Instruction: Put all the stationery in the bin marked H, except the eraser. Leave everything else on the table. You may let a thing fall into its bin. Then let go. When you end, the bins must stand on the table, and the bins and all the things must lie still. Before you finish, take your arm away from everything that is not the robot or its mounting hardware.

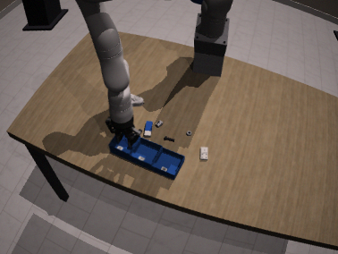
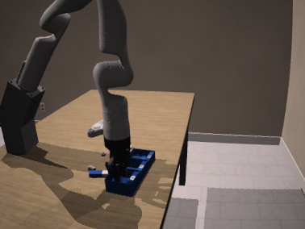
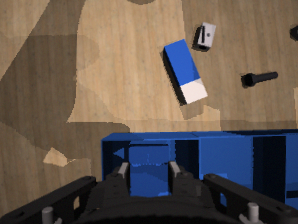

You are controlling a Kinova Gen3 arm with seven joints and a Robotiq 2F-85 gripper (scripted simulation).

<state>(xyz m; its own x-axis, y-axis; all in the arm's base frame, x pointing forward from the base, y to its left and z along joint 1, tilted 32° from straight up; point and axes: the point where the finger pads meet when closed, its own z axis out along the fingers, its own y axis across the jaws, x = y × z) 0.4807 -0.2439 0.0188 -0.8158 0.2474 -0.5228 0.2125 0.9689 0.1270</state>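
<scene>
Right now my hand is 80 mm past the blue-and-white eraser, 60 mm to the right of it and 30 mm above it. From my hand the other things lie so: blue three-part bin: 80 mm to the left, 30 mm ahead, 20 mm below; then black bolt: 140 mm to the left, 60 mm behind, 30 mm below; then flat blue pad: 20 mm below.
</scene>
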